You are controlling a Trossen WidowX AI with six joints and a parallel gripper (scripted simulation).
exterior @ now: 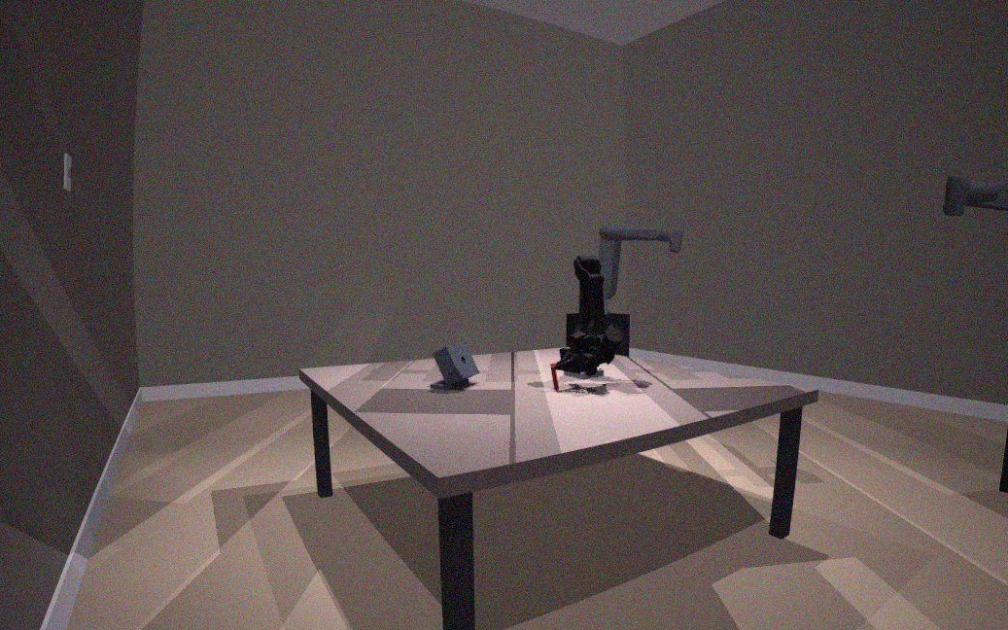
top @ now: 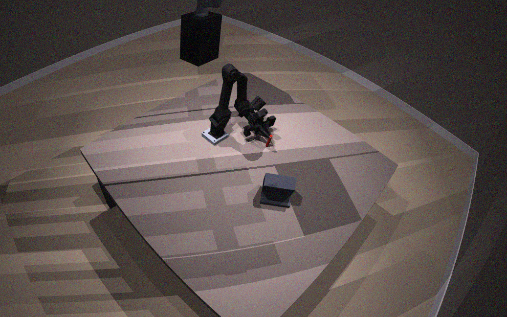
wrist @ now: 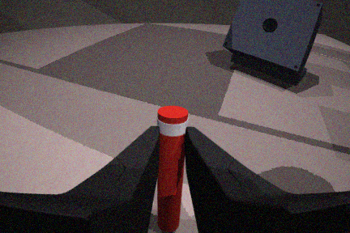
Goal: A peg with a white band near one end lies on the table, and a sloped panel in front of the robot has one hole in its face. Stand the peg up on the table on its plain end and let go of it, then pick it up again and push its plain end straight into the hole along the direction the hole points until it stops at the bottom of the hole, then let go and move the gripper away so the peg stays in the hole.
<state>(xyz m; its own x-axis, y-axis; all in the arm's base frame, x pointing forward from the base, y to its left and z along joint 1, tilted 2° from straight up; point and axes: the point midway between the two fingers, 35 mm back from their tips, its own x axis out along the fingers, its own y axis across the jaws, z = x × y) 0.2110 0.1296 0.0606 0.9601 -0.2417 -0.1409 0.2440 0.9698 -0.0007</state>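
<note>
The red peg is 10 mm below my gripper tip. Also, from my gripper tip: sloped panel 230 mm to the right, 200 mm ahead.
</note>
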